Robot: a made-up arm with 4 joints.
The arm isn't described. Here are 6 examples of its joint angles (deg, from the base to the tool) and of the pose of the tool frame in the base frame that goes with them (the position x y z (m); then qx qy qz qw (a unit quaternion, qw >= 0)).
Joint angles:
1: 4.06 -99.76 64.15 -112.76
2: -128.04 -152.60 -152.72 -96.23
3: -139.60 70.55 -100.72 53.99
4: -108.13 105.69 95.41 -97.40
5: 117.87 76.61 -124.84 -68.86
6: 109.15 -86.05 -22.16 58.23
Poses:
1: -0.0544 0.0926 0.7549 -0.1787 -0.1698 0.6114 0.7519
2: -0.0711 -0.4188 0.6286 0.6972 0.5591 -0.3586 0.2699
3: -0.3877 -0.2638 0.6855 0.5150 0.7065 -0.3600 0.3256
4: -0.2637 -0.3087 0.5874 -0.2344 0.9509 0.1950 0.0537
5: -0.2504 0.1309 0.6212 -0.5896 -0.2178 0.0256 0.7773
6: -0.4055 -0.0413 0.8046 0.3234 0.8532 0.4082 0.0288
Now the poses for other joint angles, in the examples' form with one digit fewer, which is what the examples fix.
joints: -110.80 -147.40 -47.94 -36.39
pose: -0.038 -0.384 0.641 0.935 0.020 -0.340 0.095
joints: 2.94 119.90 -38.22 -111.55
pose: 0.075 -0.138 0.578 0.340 0.220 -0.836 0.369
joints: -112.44 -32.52 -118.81 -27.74
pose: -0.197 -0.405 0.848 0.470 -0.442 0.508 0.570
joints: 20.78 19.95 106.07 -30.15
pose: 0.071 -0.074 0.778 0.392 -0.610 0.465 0.508
